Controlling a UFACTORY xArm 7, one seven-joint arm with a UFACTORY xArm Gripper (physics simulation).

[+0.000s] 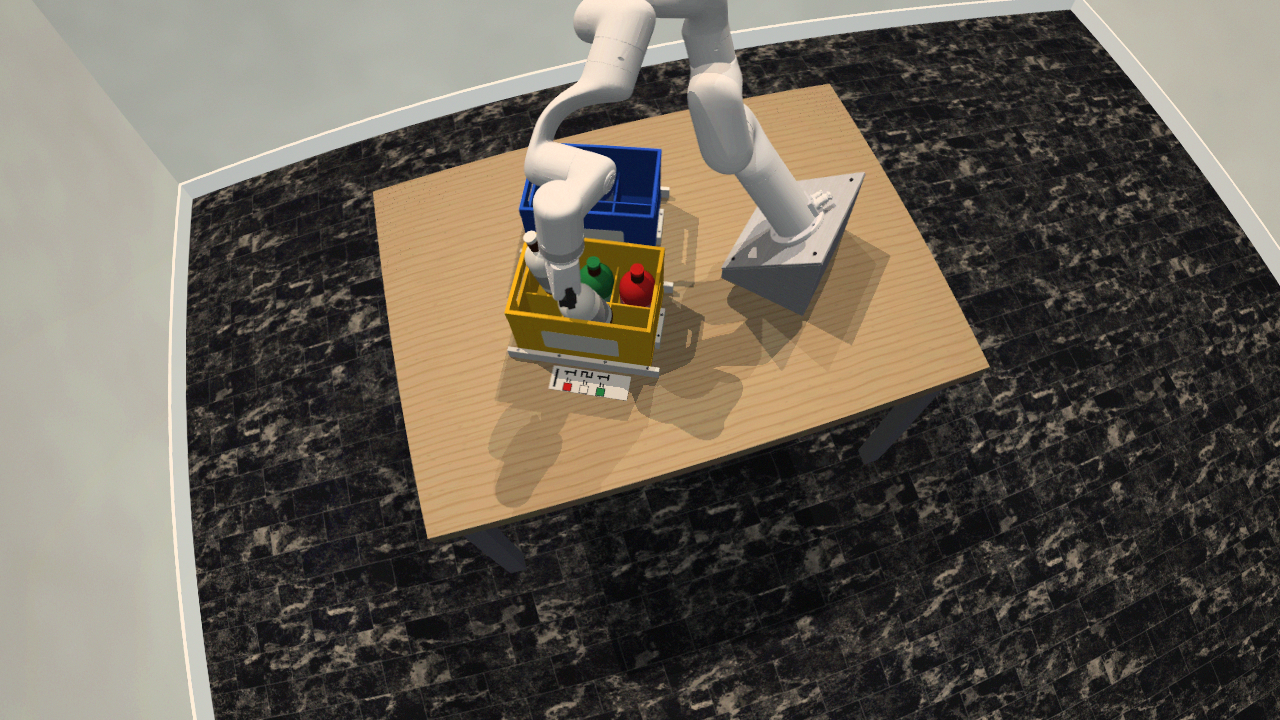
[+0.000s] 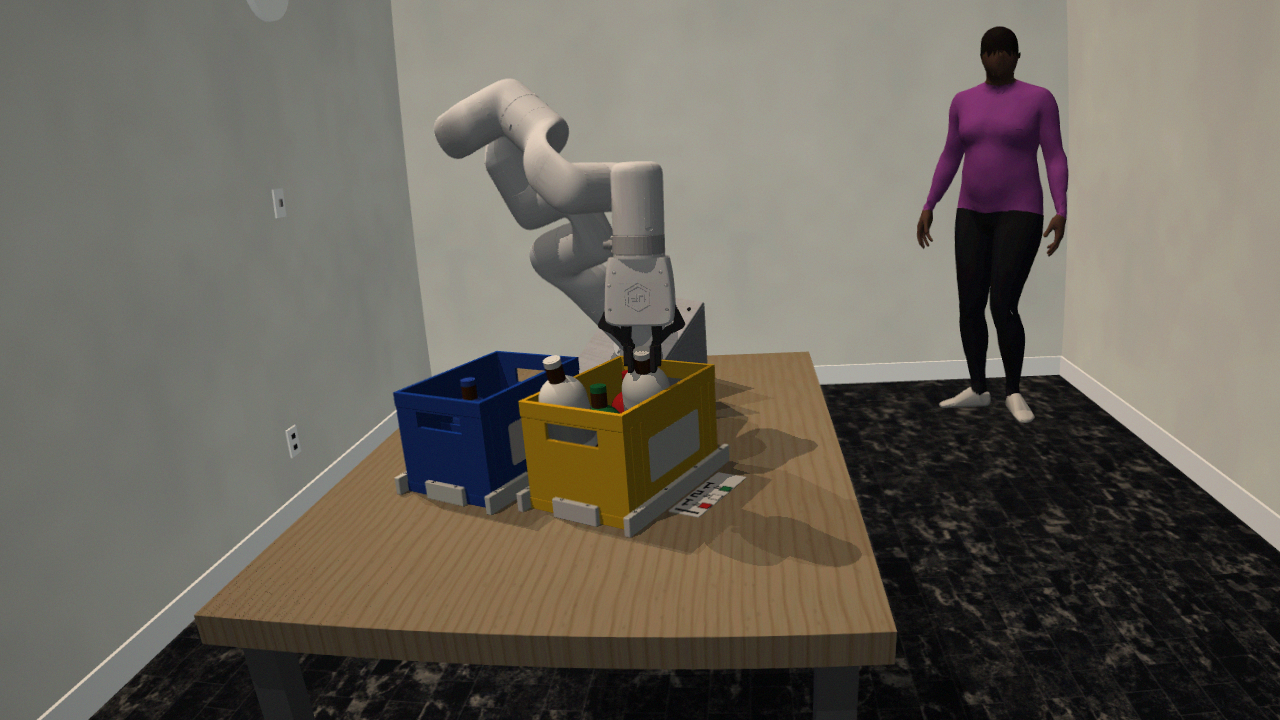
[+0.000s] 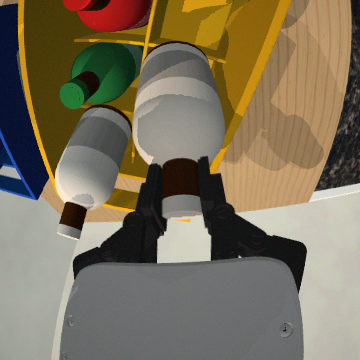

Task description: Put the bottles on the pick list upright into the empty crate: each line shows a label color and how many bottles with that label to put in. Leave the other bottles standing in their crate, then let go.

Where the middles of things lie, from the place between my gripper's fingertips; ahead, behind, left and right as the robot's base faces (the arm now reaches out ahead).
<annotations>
I see the green bottle [image 1: 598,276] 80 mm behind my hand, 80 mm to the right of it and 120 mm below it. Round my hand: red bottle [image 1: 636,287]: 150 mm behind, 30 mm to the right, 120 mm below; then pick list [image 1: 567,379]: 90 mm to the left, 200 mm below.
</annotations>
